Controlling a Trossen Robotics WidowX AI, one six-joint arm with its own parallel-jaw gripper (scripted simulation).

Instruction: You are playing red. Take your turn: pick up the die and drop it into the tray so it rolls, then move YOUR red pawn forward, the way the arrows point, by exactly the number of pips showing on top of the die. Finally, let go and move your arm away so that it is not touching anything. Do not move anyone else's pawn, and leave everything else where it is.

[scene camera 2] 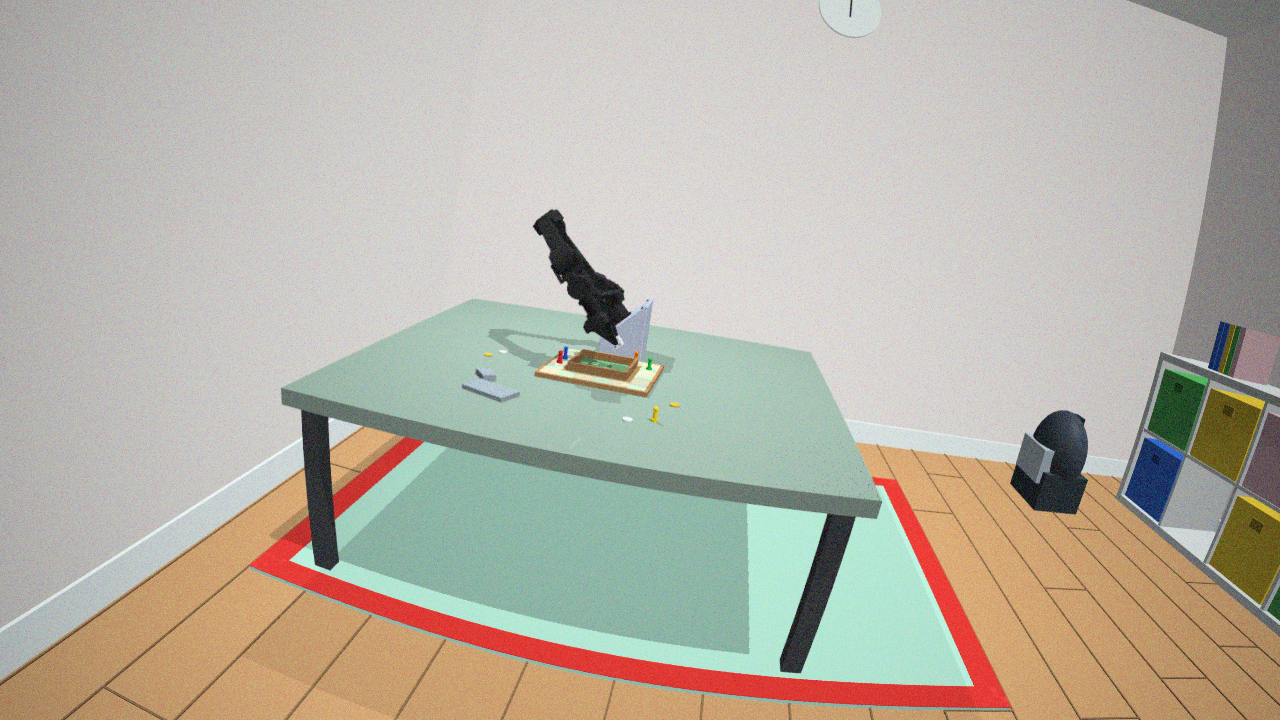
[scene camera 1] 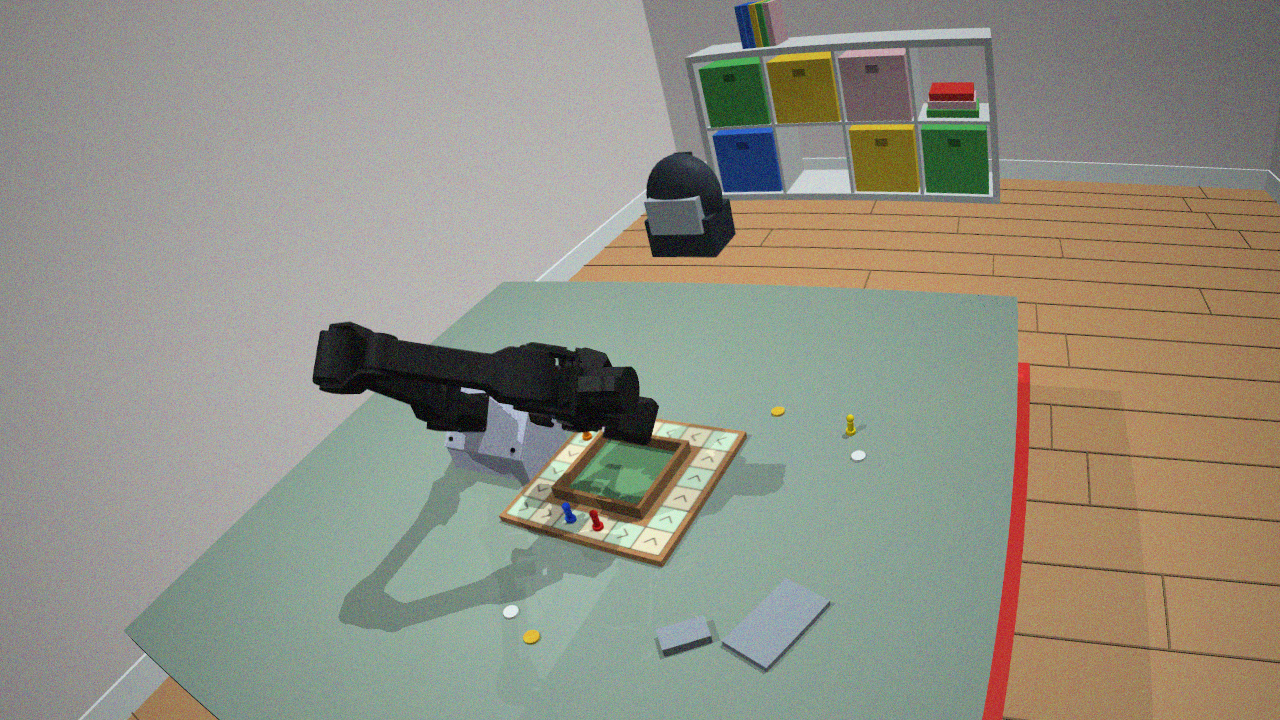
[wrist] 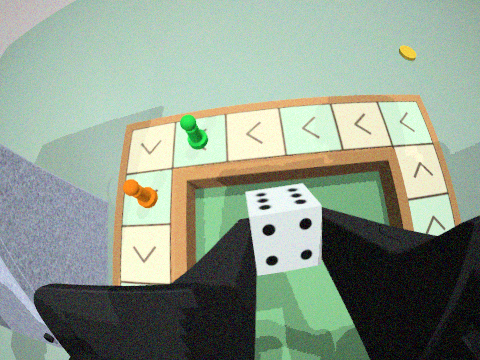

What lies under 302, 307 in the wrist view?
A green tray.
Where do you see a white die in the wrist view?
At 286, 222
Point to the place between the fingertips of the gripper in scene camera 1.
615, 427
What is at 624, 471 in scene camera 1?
A green tray.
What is the gripper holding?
A white die.
